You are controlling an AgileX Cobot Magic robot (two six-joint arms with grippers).
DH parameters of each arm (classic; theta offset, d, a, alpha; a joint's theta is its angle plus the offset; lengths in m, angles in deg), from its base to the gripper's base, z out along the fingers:
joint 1: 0 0.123 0 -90
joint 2: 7.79 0 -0.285 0
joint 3: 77.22 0 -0.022 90
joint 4: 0 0.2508 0 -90
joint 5: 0 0 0.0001 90
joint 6: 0 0.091 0 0
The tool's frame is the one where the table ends.
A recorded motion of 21 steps. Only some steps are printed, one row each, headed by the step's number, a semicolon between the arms.
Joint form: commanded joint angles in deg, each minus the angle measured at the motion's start. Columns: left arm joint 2, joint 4, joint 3, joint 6, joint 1, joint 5; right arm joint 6, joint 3, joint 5, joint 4, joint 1, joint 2.
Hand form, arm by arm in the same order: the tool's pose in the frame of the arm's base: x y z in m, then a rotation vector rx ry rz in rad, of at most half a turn. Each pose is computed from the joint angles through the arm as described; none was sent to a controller.
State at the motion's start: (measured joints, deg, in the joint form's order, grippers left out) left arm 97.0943 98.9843 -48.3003 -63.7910 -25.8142 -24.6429; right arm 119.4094 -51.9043 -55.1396 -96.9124 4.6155 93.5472
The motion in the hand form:
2: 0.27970 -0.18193 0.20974 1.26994 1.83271 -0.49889; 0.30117 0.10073 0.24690 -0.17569 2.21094 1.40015
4: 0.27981 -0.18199 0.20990 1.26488 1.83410 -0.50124; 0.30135 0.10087 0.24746 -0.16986 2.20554 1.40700
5: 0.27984 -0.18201 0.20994 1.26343 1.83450 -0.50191; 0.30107 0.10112 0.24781 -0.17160 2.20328 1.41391
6: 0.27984 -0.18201 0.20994 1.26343 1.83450 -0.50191; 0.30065 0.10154 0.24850 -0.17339 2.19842 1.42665
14: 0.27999 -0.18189 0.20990 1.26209 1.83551 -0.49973; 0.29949 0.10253 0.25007 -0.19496 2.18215 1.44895
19: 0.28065 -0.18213 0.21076 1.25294 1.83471 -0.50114; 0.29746 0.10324 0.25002 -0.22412 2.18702 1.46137
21: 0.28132 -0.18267 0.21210 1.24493 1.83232 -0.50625; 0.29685 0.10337 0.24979 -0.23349 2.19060 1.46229
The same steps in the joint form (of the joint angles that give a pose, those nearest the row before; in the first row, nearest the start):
2: -2.73 -5.40 -2.43 0.48 0.00 -2.97; -0.01 -0.83 -2.47 4.51 -0.10 -0.85
4: -2.73 -5.66 -2.43 0.47 0.01 -2.97; -0.01 -0.83 -2.59 4.94 -0.10 -0.85
5: -2.73 -5.73 -2.43 0.48 0.01 -2.97; -0.01 -0.83 -2.90 5.05 -0.10 -0.85
6: -2.73 -5.73 -2.43 0.48 0.01 -2.97; -0.01 -0.83 -3.43 5.31 -0.10 -0.85
14: -2.73 -5.76 -2.43 0.48 0.01 -2.85; -0.81 -0.83 -4.73 5.82 -0.10 -0.85
19: -2.73 -6.34 -2.55 0.67 0.00 -2.78; -0.90 -0.83 -5.88 5.00 -0.10 -0.85
21: -2.73 -6.75 -2.77 0.66 0.00 -2.90; -0.90 -0.83 -6.14 4.62 -0.10 -0.85

